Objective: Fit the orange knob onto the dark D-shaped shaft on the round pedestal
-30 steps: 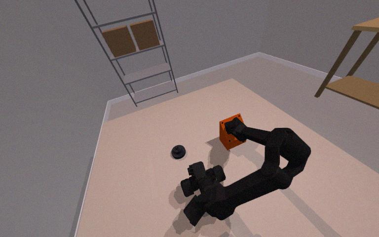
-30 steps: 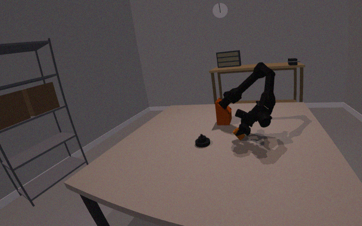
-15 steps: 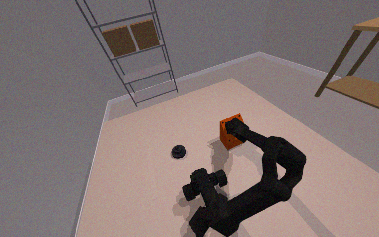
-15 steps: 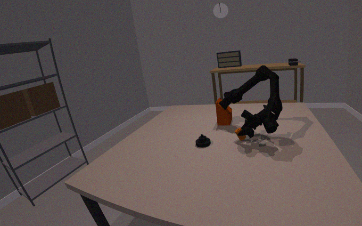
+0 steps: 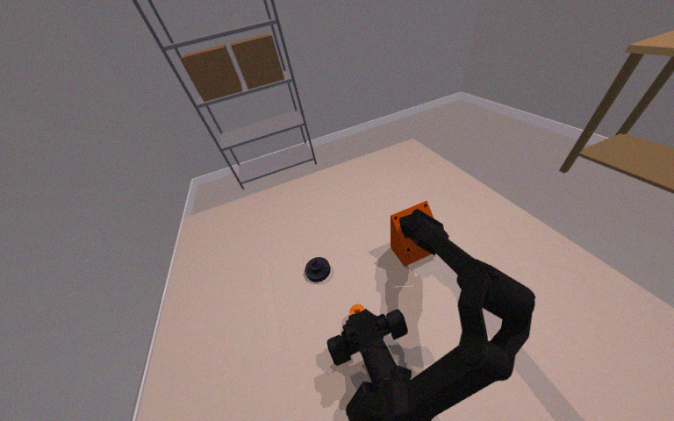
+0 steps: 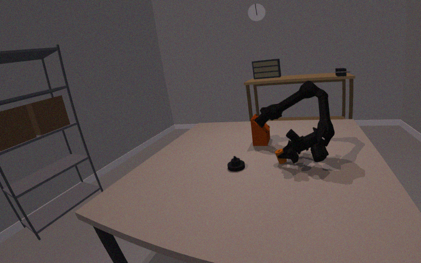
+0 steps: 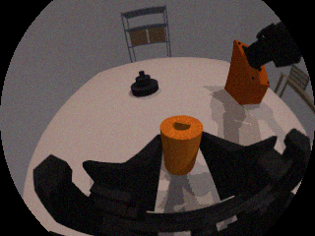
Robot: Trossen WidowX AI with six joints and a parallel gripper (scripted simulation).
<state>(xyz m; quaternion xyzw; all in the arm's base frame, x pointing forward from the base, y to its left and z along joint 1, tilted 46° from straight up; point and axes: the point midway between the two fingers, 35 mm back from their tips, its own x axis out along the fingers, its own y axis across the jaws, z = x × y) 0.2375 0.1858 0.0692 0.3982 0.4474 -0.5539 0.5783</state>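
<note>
My gripper tip is now 1 cm to the right of the orange knob and 1 cm above it. Also, from my gripper tip: dark round pedestal (20 cm to the right, 7 cm ahead, 1 cm below).
</note>
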